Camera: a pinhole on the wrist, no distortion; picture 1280 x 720 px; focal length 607.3 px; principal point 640.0 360.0 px. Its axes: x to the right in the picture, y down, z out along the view. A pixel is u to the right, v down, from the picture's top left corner.
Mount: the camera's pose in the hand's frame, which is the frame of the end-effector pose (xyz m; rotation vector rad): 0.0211 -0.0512 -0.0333 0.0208 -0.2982 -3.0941
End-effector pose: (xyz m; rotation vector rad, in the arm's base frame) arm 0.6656 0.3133 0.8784 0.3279 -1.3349 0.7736
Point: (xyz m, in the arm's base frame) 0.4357 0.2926 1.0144
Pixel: 416.2 121.2
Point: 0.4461 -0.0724 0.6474
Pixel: 1230.1 505.7
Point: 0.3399 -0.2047 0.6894
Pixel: 1057.9 534.4
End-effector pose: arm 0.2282 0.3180 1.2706 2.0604 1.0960 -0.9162
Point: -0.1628 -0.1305 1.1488
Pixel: 954.3 588.4
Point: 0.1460 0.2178 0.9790
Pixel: 347.9 557.1
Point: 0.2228 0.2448 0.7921
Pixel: 59.5 524.8
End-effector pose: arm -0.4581 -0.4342 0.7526 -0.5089 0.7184 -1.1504
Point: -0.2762 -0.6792 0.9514
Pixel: 201.9 612.1
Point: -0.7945 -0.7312 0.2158
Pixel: behind the camera
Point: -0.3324 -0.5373 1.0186
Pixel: 555.7 675.1
